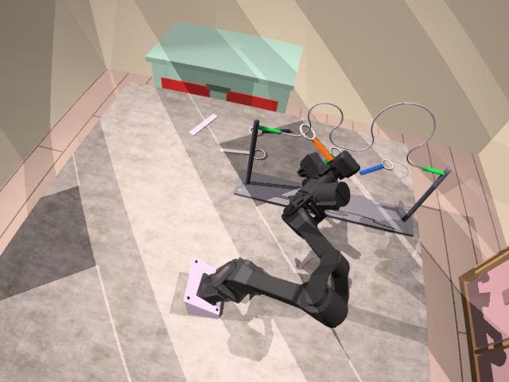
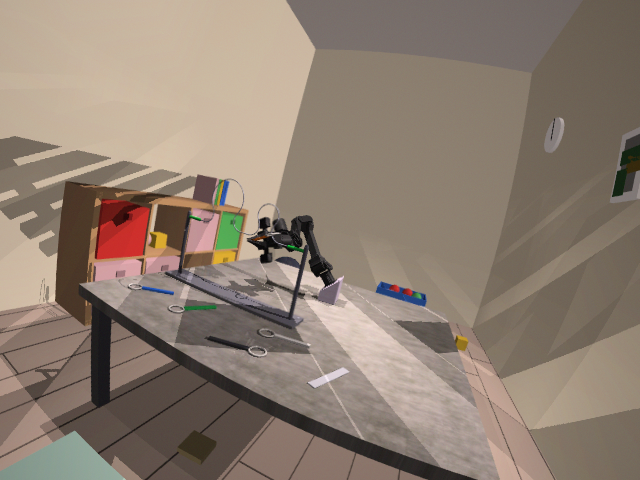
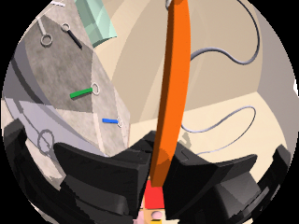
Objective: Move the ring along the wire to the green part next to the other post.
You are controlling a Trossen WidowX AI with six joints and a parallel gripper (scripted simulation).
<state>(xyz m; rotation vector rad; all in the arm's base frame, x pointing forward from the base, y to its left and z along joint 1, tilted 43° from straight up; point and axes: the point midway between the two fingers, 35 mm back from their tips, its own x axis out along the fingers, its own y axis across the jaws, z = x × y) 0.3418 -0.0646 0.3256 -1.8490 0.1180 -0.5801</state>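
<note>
Now: the ring with orange handle 10 mm ahead of my gripper tip, 80 mm to the left of it and 40 mm above it. The rest, counted from my gripper tip: flat white strip: 290 mm ahead, 500 mm to the left, 240 mm below.
</note>
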